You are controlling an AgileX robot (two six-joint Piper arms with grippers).
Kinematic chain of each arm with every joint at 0, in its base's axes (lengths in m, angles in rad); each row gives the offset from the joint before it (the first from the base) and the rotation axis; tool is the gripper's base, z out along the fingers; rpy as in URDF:
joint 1: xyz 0 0 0.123 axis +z
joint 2: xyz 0 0 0 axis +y
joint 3: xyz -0.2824 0 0.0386 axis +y
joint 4: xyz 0.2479 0 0.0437 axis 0.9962 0 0.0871
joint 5: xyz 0 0 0 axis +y
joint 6: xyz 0.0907 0 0.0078 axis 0.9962 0 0.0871
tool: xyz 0 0 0 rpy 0 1.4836 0
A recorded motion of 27 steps. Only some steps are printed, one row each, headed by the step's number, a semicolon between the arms.
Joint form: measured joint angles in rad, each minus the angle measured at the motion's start. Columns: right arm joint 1, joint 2, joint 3, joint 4, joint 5, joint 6; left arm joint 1, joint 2, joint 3, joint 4, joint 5, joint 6.
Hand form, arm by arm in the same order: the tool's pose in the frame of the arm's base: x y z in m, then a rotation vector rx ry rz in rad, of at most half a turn. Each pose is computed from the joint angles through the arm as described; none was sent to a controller.
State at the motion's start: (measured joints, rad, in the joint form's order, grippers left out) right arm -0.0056 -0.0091 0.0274 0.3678 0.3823 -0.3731; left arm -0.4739 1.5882 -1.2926 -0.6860 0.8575 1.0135
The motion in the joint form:
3: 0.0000 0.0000 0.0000 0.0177 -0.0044 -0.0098; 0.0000 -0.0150 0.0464 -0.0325 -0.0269 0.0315
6: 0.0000 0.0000 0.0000 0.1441 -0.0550 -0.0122; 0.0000 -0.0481 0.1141 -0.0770 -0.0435 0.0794
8: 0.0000 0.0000 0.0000 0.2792 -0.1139 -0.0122; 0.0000 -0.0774 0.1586 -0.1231 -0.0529 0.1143
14: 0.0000 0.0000 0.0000 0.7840 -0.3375 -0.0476; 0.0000 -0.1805 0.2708 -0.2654 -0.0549 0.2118
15: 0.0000 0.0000 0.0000 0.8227 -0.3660 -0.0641; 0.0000 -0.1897 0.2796 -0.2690 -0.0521 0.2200
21: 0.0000 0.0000 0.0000 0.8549 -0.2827 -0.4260; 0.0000 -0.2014 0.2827 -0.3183 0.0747 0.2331
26: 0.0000 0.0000 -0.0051 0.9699 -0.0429 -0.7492; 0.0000 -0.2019 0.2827 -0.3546 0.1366 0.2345
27: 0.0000 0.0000 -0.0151 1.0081 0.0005 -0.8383; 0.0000 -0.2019 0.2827 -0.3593 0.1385 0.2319
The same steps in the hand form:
3: 0.0525 0.0124 0.1728 -0.1121 1.8496 0.1097; 0.2784 -0.1926 0.3033 1.3327 2.0385 -0.6138
6: 0.0537 0.0141 0.1786 -0.0158 1.7918 0.2118; 0.2677 -0.1888 0.2966 1.3365 2.0290 -0.6366
8: 0.0549 0.0143 0.1849 0.0960 1.7234 0.3144; 0.2592 -0.1863 0.2952 1.3264 2.0137 -0.6649
14: 0.0568 0.0035 0.2027 0.5270 1.4591 0.6084; 0.2315 -0.1787 0.3001 1.2917 1.9439 -0.7584
15: 0.0568 0.0012 0.2039 0.5584 1.4339 0.6092; 0.2289 -0.1777 0.3003 1.2978 1.9373 -0.7599
21: 0.0565 0.0083 0.2013 0.2551 1.5287 0.4023; 0.2152 -0.1798 0.3040 1.3618 1.9252 -0.9047
26: 0.0520 0.0293 0.1988 -0.0956 1.5900 0.4132; 0.2095 -0.1815 0.3061 1.3781 1.9194 -0.9919
27: 0.0501 0.0332 0.2024 -0.1751 1.5697 0.4061; 0.2093 -0.1817 0.3064 1.3732 1.9209 -0.9993

